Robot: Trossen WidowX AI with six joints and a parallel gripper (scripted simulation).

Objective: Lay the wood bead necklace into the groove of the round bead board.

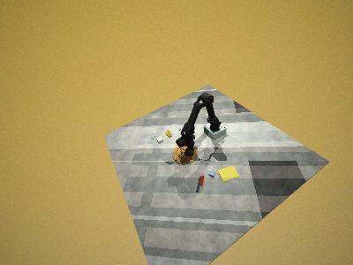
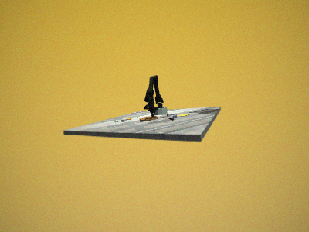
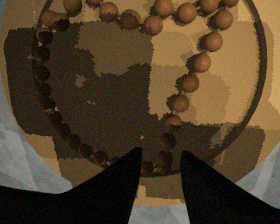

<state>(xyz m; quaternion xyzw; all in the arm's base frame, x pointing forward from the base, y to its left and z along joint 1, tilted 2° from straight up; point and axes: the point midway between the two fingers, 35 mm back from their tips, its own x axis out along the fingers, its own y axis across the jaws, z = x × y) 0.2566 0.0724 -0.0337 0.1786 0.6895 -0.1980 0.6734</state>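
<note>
The round bead board is 5 cm ahead of my gripper tip, 1 cm to the right of it and 1 cm below it. The rest, counted from my gripper tip: thin grey stick 11 cm to the left, 7 cm behind, 1 cm below; red-handled tool 26 cm to the left, 5 cm ahead, 1 cm below; small blue block 24 cm to the left, 5 cm behind, 1 cm below.
</note>
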